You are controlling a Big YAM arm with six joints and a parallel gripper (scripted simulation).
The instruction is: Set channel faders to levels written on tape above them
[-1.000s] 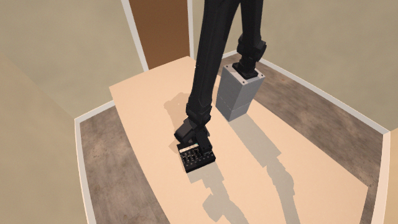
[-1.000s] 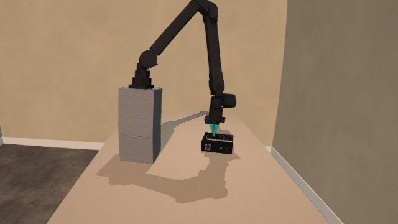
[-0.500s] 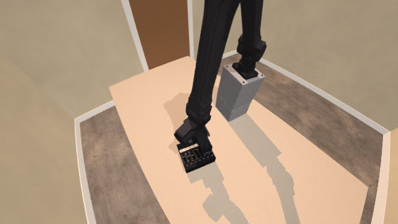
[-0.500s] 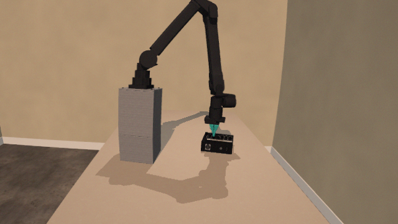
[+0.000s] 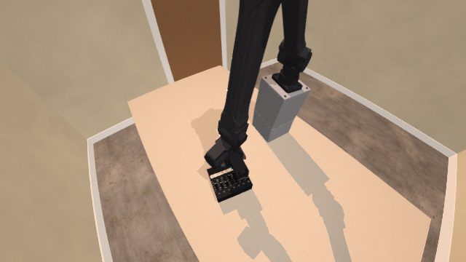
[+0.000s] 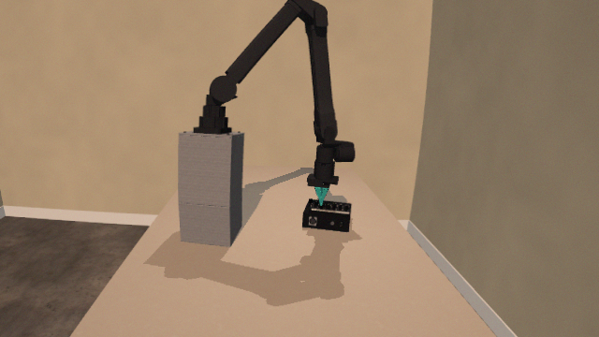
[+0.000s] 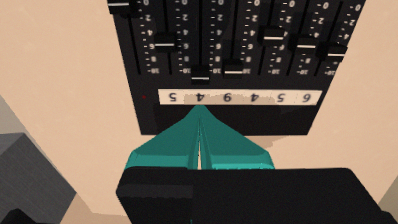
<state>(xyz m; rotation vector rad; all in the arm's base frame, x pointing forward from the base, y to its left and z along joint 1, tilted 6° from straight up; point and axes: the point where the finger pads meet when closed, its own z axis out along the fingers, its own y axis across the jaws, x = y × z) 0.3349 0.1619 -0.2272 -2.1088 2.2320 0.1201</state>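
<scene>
Right now my hand is 2 cm to the right of the channel 5 fader cap and 2 cm above it. Also, from my hand: channel 4 fader cap (3 cm to the left, 2 cm below, 2 cm ahead); then channel 3 fader cap (5 cm to the left, 5 cm ahead, 2 cm below); then channel 6 fader cap (5 cm to the left, 2 cm below, 2 cm behind).
</scene>
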